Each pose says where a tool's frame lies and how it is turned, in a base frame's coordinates. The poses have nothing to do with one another.
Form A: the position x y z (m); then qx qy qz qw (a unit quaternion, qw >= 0).
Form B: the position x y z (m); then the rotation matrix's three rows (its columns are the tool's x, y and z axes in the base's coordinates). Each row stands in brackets. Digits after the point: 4 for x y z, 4 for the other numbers.
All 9 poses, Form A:
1: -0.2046, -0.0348, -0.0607, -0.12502, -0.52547, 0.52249, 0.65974
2: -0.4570, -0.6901, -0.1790, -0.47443, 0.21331, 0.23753, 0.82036
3: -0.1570, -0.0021, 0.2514, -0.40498, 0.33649, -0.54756, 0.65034
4: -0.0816, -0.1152, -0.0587, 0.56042, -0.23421, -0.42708, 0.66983
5: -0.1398, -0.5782, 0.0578, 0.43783, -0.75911, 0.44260, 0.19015
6: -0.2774, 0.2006, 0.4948, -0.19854, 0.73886, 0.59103, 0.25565
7: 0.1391, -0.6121, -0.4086, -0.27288, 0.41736, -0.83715, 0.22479
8: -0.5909, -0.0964, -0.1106, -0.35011, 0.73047, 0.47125, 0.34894
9: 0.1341, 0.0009, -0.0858, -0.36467, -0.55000, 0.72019, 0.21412
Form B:
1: [-0.2046, -0.0348, -0.0607], [[-0.0982, -0.5580, -0.8240], [0.8208, 0.4227, -0.3841], [0.5627, -0.7141, 0.4165]]
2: [-0.4570, -0.6901, -0.1790], [[0.7962, -0.5921, 0.1246], [0.1873, 0.4370, 0.8797], [-0.5754, -0.6771, 0.4588]]
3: [-0.1570, -0.0021, 0.2514], [[0.1739, 0.4397, 0.8812], [-0.9847, 0.0723, 0.1583], [0.0058, -0.8952, 0.4455]]
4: [-0.0816, -0.1152, -0.0587], [[0.5255, 0.3096, -0.7925], [-0.8347, 0.0071, -0.5507], [-0.1649, 0.9508, 0.2621]]
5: [-0.1398, -0.5782, 0.0578], [[-0.5443, -0.8330, 0.0989], [-0.4964, 0.2248, -0.8385], [0.6763, -0.5055, -0.5359]]
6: [-0.2774, 0.2006, 0.4948], [[-0.7905, -0.5956, 0.1431], [0.0088, 0.2225, 0.9749], [-0.6125, 0.7719, -0.1707]]
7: [0.1391, -0.6121, -0.4086], [[-0.7500, 0.1486, 0.6445], [-0.6041, -0.5506, -0.5761], [0.2692, -0.8215, 0.5027]]
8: [-0.5909, -0.0964, -0.1106], [[-0.5113, -0.8404, 0.1798], [-0.1826, 0.3107, 0.9328], [-0.8398, 0.4441, -0.3123]]
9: [0.1341, 0.0009, -0.0858], [[-0.6423, 0.0927, -0.7608], [0.7095, -0.3033, -0.6360], [-0.2897, -0.9484, 0.1290]]
